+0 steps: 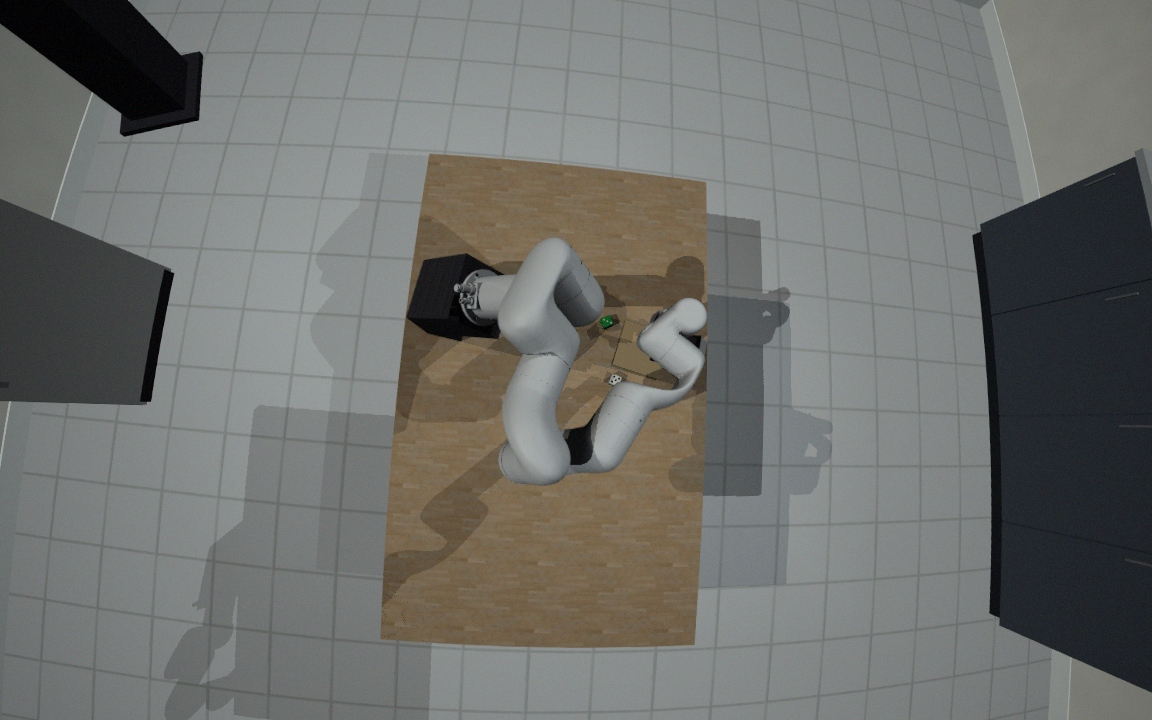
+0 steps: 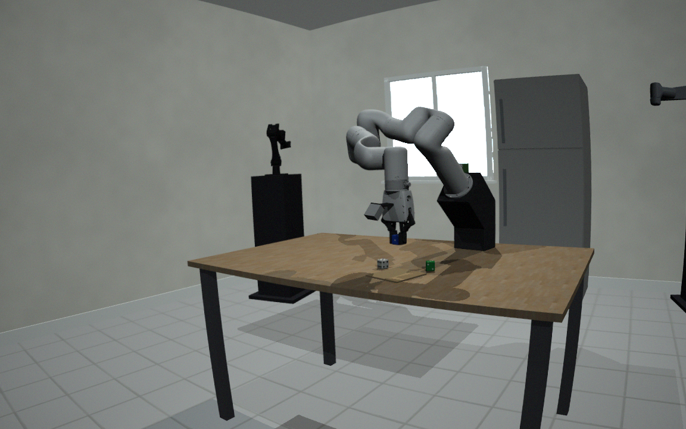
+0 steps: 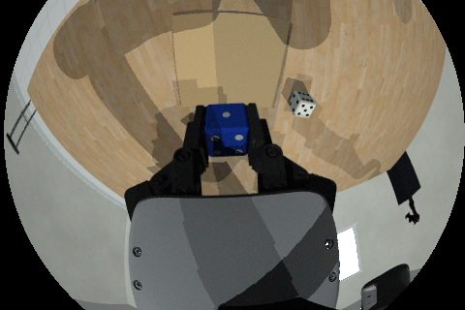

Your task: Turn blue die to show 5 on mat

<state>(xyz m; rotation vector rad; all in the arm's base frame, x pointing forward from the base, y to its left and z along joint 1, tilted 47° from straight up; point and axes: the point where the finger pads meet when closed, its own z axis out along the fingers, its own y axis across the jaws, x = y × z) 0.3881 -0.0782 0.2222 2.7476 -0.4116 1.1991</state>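
Right now my hand is 10 mm to the left of the tan mat and 120 mm above it. Round my hand: white die: 100 mm behind, 80 mm to the right, 110 mm below; then green die: 90 mm behind, 90 mm to the left, 110 mm below; then blue die: 10 mm below.
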